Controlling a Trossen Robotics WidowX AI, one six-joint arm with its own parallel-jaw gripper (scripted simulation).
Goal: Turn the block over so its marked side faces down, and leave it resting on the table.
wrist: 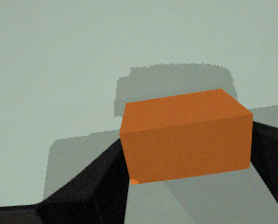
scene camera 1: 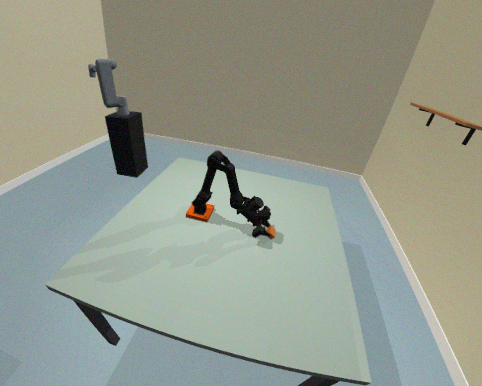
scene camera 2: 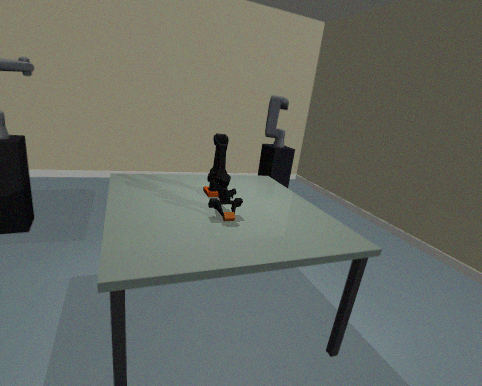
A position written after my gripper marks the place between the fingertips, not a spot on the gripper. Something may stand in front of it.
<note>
In view: my gripper [wrist: 182, 136] and an orange block [wrist: 196, 134].
</note>
